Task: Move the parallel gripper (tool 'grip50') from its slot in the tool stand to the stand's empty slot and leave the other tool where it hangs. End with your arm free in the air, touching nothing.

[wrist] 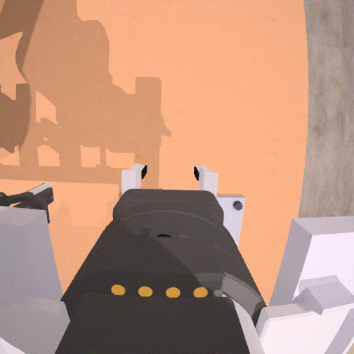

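The parallel gripper (170,172) is in the lower middle of the wrist view, below my wrist camera. Its dark body sits between two pale grey holders of the tool stand (24,255) (322,250). Its two white fingers with black pads stand wide apart, open, with nothing between them. Part of the other tool, the dark adaptive gripper (37,200), shows at the left edge beyond the left holder. The dark coupling part with several gold dots fills the bottom middle. The view does not show whether the coupling is locked. The stand's empty slot cannot be made out.
A pale stand plate (231,215) with a dark bolt shows to the right of the gripper body. The orange table top (240,100) lies below, with shadows of the arm and stand at the left. Its edge runs down the right side, with a grey floor (330,100) beyond.
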